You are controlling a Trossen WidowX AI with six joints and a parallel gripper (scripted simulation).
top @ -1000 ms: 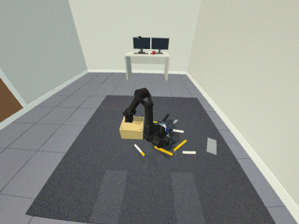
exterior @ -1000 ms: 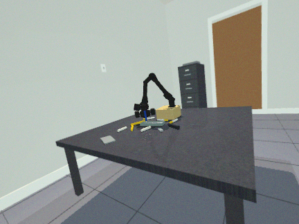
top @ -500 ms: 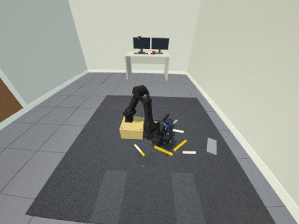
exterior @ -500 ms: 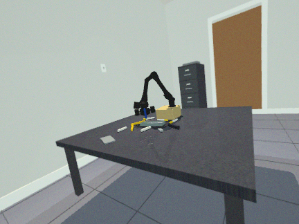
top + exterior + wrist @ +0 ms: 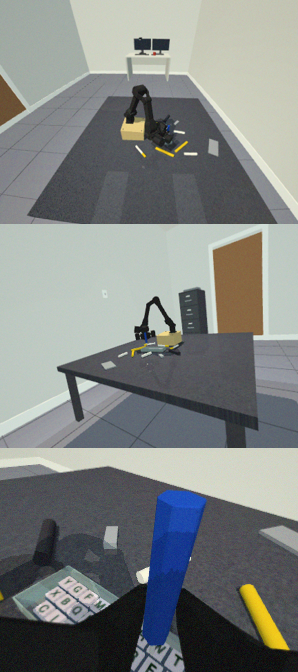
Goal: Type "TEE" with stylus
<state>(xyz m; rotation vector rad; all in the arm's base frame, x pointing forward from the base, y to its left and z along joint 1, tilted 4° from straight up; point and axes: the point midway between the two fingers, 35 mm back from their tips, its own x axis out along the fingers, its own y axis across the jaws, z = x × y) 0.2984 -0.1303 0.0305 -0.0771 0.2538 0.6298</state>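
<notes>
Right now my gripper tip is 10 mm short of the T key, 20 mm to the left of it and 90 mm above it. From my gripper tip the other things lie so: E key (10 mm behind, 90 mm below); L key (10 mm behind, 20 mm to the right, 90 mm below); blue stylus (10 mm behind, 20 mm below).
</notes>
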